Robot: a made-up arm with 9 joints. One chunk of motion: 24 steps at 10 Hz.
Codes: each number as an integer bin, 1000 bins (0 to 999) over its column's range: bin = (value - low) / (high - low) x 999, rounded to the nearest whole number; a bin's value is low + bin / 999 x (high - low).
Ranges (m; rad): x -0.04..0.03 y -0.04..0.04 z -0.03..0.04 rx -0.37..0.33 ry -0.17..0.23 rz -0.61..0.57
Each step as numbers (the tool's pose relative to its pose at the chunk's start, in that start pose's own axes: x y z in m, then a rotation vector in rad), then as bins.
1 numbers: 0.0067 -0.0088 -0.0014 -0.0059 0.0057 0.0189
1 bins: 666 390 408 520 439 532
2 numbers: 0.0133 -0.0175 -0.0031 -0.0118 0.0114 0.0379
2 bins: 761 281 384 511 453 549
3 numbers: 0.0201 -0.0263 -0.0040 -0.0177 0.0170 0.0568
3 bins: 858 171 371 503 467 565
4 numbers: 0.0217 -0.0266 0.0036 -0.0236 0.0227 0.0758
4 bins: 881 167 480 494 481 581
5 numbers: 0.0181 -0.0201 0.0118 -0.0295 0.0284 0.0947
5 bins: 829 249 597 486 496 597
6 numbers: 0.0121 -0.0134 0.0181 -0.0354 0.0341 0.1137
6 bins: 744 332 686 478 510 613
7 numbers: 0.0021 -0.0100 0.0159 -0.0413 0.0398 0.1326
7 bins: 601 375 655 469 524 629
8 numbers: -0.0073 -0.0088 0.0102 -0.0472 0.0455 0.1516
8 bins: 467 390 574 461 538 645
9 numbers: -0.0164 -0.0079 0.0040 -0.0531 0.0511 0.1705
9 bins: 337 401 485 452 552 661
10 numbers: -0.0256 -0.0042 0.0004 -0.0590 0.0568 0.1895
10 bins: 206 447 434 444 566 677
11 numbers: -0.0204 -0.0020 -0.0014 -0.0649 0.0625 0.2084
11 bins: 280 475 408 435 581 693
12 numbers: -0.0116 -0.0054 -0.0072 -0.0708 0.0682 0.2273
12 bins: 405 432 325 427 595 709
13 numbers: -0.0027 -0.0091 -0.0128 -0.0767 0.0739 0.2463
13 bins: 532 386 245 419 609 725
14 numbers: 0.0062 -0.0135 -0.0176 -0.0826 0.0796 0.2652
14 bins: 659 331 177 410 623 741
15 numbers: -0.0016 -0.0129 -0.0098 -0.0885 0.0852 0.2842
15 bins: 548 338 288 402 637 757
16 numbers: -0.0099 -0.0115 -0.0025 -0.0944 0.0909 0.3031
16 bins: 430 356 392 393 652 773
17 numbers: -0.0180 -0.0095 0.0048 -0.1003 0.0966 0.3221
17 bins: 314 381 497 385 666 789
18 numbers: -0.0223 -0.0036 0.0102 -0.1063 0.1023 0.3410
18 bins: 253 455 574 376 680 805
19 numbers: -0.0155 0.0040 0.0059 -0.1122 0.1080 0.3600
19 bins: 350 549 512 368 694 821
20 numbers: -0.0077 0.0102 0.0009 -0.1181 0.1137 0.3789
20 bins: 461 627 441 359 709 837
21 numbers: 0.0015 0.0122 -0.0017 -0.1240 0.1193 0.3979
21 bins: 592 652 404 351 723 853
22 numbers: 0.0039 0.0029 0.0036 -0.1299 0.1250 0.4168
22 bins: 627 536 480 343 737 869
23 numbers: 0.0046 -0.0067 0.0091 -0.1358 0.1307 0.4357
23 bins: 637 416 558 334 751 885
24 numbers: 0.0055 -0.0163 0.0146 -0.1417 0.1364 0.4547
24 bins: 649 296 637 326 765 901
